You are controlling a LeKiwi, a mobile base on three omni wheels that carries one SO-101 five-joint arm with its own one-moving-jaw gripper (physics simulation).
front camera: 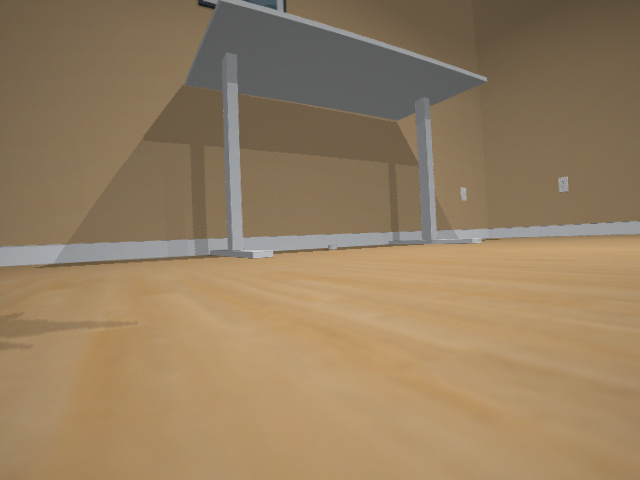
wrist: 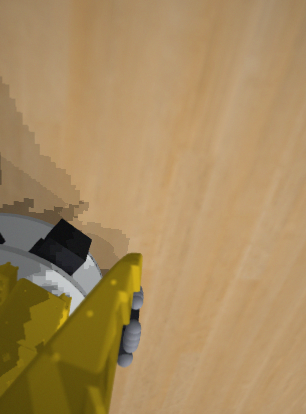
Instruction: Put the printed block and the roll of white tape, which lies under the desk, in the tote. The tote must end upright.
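Seen in the pictures: end effector, tool point: (wrist: 141, 267); arm's base, origin of the base link: (wrist: 26, 297).
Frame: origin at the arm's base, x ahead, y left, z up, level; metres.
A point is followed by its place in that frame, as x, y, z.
Note:
A small, low white thing (front camera: 331, 246) @(1.980, 0.033, -0.073), which looks like the roll of white tape, lies far off on the floor under the desk (front camera: 320, 62) @(1.739, 0.042, 0.836), between its two legs and close to the wall. It is small in the front view and does not show in the wrist view. My gripper (wrist: 127, 282) is open and empty; one yellow jaw shows, pointing up the wrist view over bare floor. The other jaw is not in the picture. The printed block and the tote do not show in either view.
The desk's left leg (front camera: 233, 155) @(1.588, 0.445, 0.360) and right leg (front camera: 426, 170) @(2.262, -0.577, 0.370) stand on flat feet on the wooden floor (front camera: 330, 361) @(0.213, 0.004, -0.089). A white baseboard (front camera: 129, 249) @(1.710, 1.034, -0.040) runs behind them. Part of my base with a wheel (wrist: 131, 335) shows beside the jaw.

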